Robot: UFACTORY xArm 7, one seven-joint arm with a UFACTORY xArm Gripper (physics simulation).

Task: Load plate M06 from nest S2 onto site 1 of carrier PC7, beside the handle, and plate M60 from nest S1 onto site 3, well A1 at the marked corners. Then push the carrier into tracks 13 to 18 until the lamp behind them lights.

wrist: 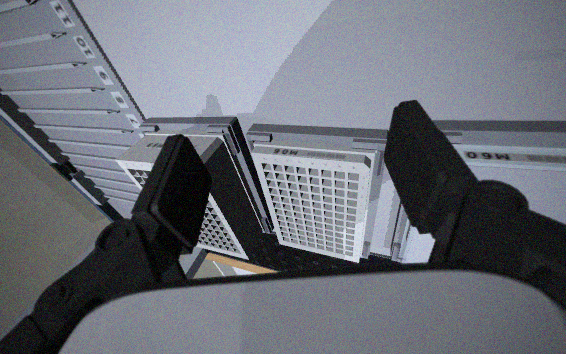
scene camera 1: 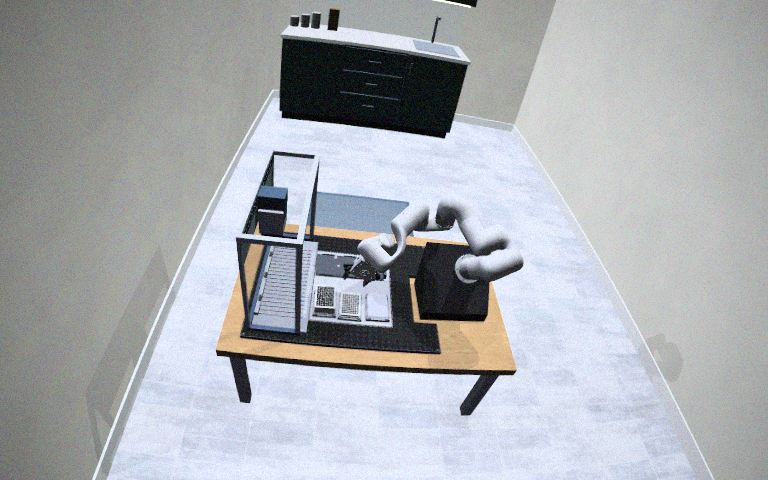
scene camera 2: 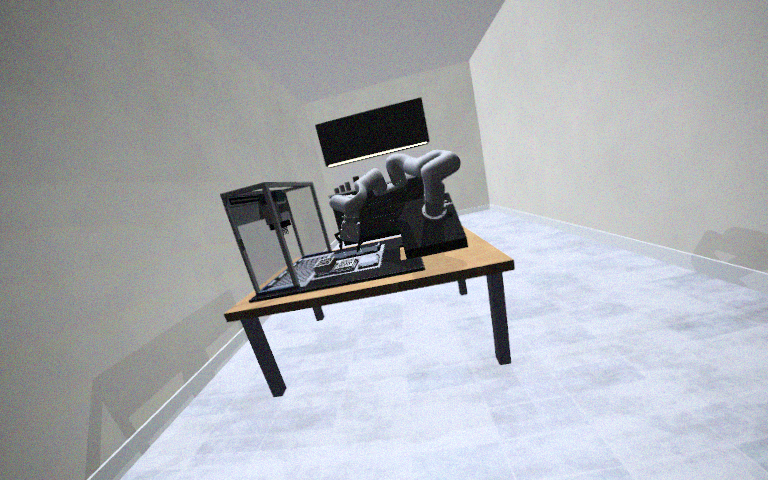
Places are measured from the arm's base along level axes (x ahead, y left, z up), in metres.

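Where they show: gripper, fingertip midpoint: (wrist: 290, 145) (scene camera 1: 354, 280) (scene camera 2: 349, 250); arm's base, link origin: (scene camera 1: 468, 268) (scene camera 2: 434, 210).
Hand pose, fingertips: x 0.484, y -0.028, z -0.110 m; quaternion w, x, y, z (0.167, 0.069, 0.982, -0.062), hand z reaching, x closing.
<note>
Things, the pixels of their top centre, and the offset from my fingertips. "spot": a spot on its surface instead.
- plate M06, top centre: (wrist: 312, 215) (scene camera 1: 350, 303) (scene camera 2: 346, 262) dx +0.019, dy +0.098, dz -0.037 m
- Plate M60, top centre: (wrist: 483, 238) (scene camera 1: 377, 305) (scene camera 2: 368, 258) dx -0.095, dy +0.104, dz -0.037 m
- dark grey bar, top centre: (scene camera 1: 351, 263) (scene camera 2: 353, 249) dx -0.002, dy -0.139, dz -0.033 m
- well plate, top centre: (wrist: 189, 215) (scene camera 1: 325, 296) (scene camera 2: 324, 261) dx +0.126, dy +0.081, dz -0.009 m
- dark head unit, surface spot: (scene camera 1: 272, 210) spot: dx +0.343, dy -0.024, dz +0.341 m
My gripper (scene camera 1: 360, 277) (scene camera 2: 348, 245) (wrist: 290, 145) is open and empty, above the nest area. In the wrist view its fingers stand on either side of plate M06 (wrist: 315, 200), a white well plate, nearer the camera than the plate. M06 (scene camera 1: 350, 304) sits in the middle nest. Plate M60 (wrist: 487, 156) (scene camera 1: 377, 307) sits in the nest to its right, partly hidden by the right finger. A dark grey bar (scene camera 1: 328, 264) behind the nests may be carrier PC7; its label and sites cannot be read. The numbered track deck (scene camera 1: 280, 285) (wrist: 45, 100) lies left. I cannot make out the lamp.
Another well plate (scene camera 1: 325, 300) (wrist: 220, 232) stands left of M06, partly behind the left finger. A framed enclosure (scene camera 1: 300, 283) (scene camera 2: 281, 249) surrounds the track deck, with a dark head unit (scene camera 1: 272, 210) hanging inside. The arm's black base block (scene camera 1: 453, 294) (scene camera 2: 433, 232) stands at the table's right.
</note>
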